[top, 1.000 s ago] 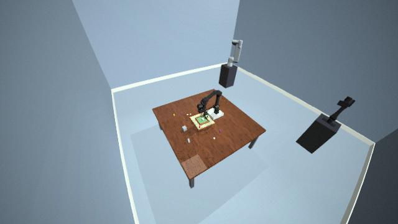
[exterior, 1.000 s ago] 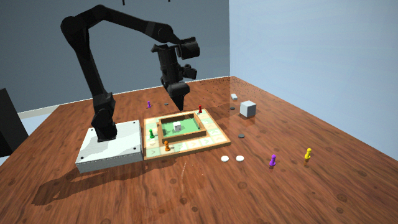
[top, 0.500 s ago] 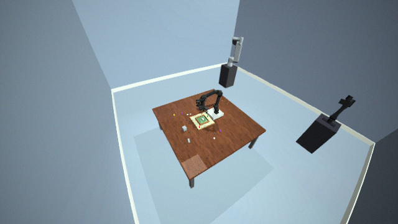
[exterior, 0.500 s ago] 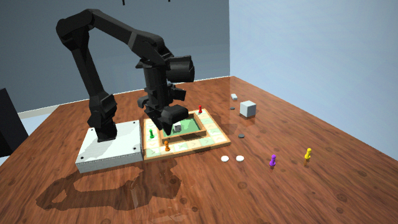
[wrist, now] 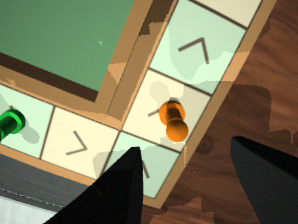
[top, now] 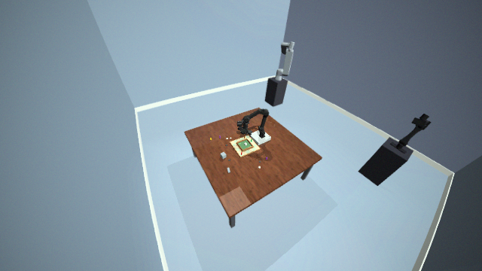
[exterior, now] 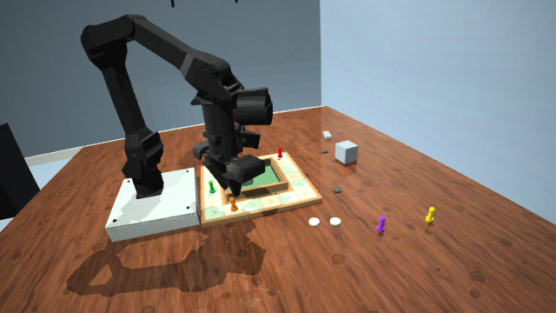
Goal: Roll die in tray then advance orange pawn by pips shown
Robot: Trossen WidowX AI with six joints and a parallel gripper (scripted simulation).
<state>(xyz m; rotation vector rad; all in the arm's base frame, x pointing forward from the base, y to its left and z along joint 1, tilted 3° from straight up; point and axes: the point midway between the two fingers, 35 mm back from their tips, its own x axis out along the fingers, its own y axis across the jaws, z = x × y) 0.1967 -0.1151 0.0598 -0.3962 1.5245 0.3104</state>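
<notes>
My gripper tip is 3 cm above the orange pawn. The rest, counted from my gripper tip: green pawn: 10 cm to the left, 4 cm behind, 3 cm below; then tray floor: 11 cm to the left, 7 cm ahead, 5 cm below; then white die: 11 cm to the left, 6 cm ahead, 3 cm below.
</notes>
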